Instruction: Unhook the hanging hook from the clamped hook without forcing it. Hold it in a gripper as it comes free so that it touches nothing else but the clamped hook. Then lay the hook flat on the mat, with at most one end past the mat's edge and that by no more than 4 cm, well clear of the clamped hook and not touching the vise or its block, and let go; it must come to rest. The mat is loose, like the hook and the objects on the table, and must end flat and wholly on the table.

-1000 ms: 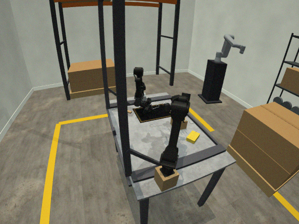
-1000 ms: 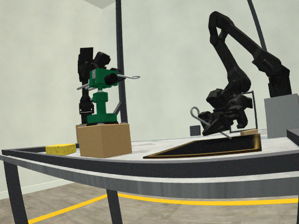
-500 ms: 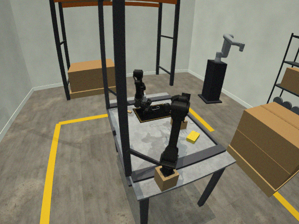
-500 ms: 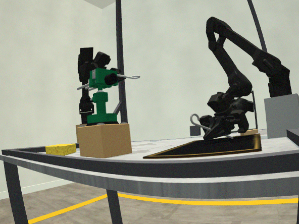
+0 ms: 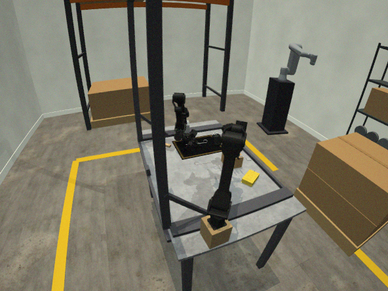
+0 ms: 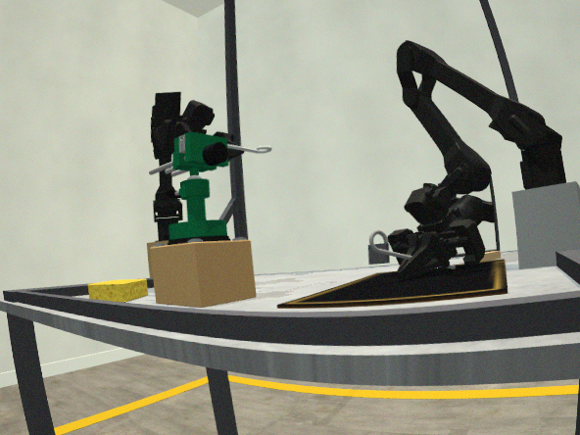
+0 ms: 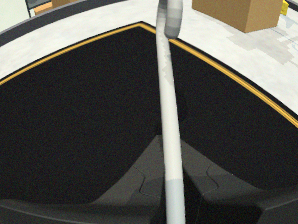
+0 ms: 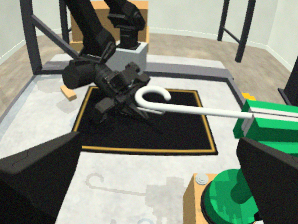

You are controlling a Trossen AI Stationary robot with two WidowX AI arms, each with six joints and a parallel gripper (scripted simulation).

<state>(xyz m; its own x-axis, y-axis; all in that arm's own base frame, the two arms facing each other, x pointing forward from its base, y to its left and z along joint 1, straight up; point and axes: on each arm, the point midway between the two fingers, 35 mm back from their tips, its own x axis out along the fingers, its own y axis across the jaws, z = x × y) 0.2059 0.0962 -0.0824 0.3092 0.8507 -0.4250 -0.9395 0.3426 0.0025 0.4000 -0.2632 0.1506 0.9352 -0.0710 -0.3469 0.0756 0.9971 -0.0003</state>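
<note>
Right now the black mat is 1 cm ahead of my left hand, 2 cm to the left of it and 2 cm below it. The rest, counted from my left hand: small tan block 23 cm behind, 6 cm to the left, 2 cm below; then yellow sponge 25 cm ahead, 42 cm to the right, 1 cm below.
</note>
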